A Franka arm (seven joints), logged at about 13 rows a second.
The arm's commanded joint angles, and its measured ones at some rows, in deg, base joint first. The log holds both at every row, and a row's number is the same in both.
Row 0, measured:
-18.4, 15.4, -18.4, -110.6, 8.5, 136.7, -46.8
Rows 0 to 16, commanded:
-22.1, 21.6, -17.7, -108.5, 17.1, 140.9, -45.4
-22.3, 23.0, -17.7, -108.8, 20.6, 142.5, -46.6
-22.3, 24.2, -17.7, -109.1, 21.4, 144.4, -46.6
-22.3, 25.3, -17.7, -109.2, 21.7, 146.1, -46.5
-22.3, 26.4, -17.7, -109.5, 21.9, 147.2, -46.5
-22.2, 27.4, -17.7, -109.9, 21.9, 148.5, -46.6
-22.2, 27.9, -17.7, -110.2, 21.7, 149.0, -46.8
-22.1, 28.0, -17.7, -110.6, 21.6, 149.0, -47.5
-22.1, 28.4, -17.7, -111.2, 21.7, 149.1, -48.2
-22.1, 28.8, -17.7, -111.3, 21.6, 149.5, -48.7
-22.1, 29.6, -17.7, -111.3, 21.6, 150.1, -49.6
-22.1, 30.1, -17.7, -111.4, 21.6, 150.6, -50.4
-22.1, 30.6, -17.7, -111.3, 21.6, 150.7, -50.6
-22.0, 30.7, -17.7, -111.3, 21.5, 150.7, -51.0
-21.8, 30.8, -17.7, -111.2, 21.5, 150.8, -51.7
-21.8, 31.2, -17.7, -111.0, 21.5, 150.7, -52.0
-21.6, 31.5, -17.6, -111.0, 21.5, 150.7, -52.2
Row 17, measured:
-21.8, 31.0, -17.8, -111.0, 20.6, 149.5, -50.0
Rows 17 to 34, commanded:
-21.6, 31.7, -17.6, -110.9, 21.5, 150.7, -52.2
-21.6, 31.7, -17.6, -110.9, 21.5, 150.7, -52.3
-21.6, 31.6, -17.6, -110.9, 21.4, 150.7, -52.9
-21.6, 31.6, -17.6, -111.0, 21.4, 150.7, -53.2
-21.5, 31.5, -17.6, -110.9, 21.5, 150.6, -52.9
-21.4, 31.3, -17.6, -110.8, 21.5, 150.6, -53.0
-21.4, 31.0, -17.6, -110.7, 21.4, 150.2, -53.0
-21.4, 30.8, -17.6, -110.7, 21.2, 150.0, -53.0
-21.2, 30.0, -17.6, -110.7, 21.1, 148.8, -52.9
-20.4, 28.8, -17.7, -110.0, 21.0, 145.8, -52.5
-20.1, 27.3, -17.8, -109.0, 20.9, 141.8, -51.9
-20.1, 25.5, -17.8, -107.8, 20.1, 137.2, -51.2
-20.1, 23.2, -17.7, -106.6, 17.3, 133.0, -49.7
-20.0, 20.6, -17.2, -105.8, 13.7, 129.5, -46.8
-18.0, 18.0, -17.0, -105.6, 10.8, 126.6, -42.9
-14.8, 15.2, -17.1, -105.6, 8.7, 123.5, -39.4
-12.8, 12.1, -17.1, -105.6, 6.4, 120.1, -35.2
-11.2, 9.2, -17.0, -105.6, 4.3, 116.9, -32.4
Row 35, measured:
-15.0, 15.3, -16.8, -104.1, 8.4, 121.8, -38.7
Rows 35 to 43, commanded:
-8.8, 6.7, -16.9, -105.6, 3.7, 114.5, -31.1
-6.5, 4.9, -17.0, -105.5, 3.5, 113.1, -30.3
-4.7, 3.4, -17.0, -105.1, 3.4, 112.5, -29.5
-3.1, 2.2, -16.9, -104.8, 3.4, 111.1, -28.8
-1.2, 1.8, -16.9, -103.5, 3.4, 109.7, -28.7
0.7, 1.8, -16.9, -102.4, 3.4, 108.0, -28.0
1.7, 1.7, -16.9, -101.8, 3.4, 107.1, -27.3
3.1, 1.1, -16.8, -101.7, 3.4, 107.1, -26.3
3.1, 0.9, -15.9, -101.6, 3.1, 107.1, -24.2
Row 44, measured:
1.9, 1.4, -16.0, -102.6, 4.4, 108.5, -27.0
